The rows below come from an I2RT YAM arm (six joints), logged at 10 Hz.
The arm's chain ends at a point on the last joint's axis. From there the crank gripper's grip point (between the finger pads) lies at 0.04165 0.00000 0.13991 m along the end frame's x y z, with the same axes.
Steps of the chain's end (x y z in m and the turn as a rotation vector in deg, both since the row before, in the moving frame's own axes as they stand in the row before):
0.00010 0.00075 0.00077 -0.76 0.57 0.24
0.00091 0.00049 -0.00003 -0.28 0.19 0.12
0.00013 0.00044 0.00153 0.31 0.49 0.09
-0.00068 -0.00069 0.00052 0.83 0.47 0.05
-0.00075 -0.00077 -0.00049 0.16 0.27 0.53
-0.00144 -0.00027 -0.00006 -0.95 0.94 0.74
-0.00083 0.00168 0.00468 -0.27 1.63 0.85
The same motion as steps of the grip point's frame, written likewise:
0.00149 0.00278 0.00034 -0.76 0.57 0.24
0.00137 0.00126 -0.00017 -0.28 0.19 0.12
0.00133 -0.00025 0.00117 0.31 0.49 0.09
0.00047 -0.00268 0.00016 0.83 0.47 0.05
-0.00009 -0.00077 -0.00069 0.16 0.27 0.53
0.00083 0.00260 -0.00079 -0.95 0.94 0.74
0.00312 0.00298 0.00344 -0.27 1.63 0.85

